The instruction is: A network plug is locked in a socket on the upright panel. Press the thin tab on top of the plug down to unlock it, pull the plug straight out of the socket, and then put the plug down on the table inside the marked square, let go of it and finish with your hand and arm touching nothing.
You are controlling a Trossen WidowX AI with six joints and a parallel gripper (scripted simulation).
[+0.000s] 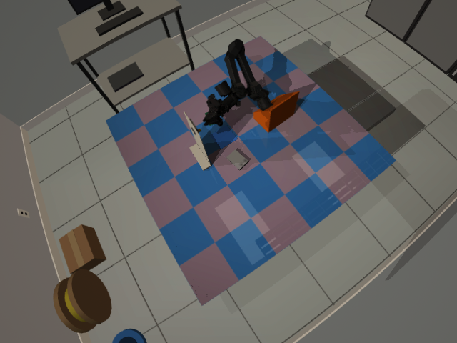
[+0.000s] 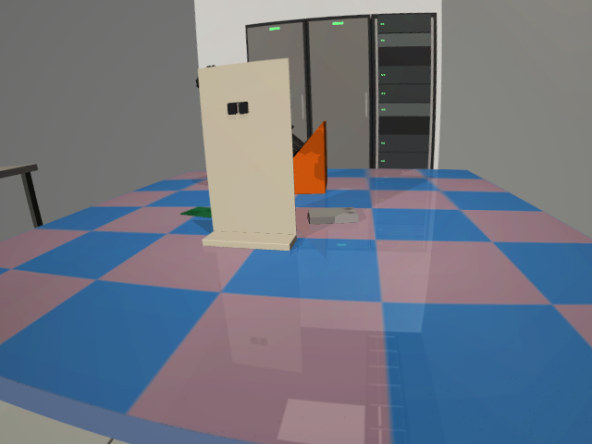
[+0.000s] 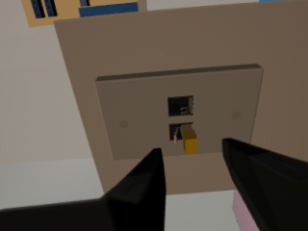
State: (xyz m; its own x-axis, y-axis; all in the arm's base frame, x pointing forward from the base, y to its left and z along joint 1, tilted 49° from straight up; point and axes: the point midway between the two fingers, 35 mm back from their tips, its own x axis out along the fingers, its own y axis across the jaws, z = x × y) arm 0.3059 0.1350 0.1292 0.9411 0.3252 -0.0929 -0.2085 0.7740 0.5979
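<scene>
Now: the network plug 40 mm ahead of my gripper tip and 20 mm to the left of it. Also, from my gripper tip: flat grey slab 240 mm below, 150 mm to the left, 90 mm behind; then upright panel 100 mm below, 70 mm ahead, 20 mm to the left; then green square 240 mm below, 190 mm to the right, 100 mm behind.
</scene>
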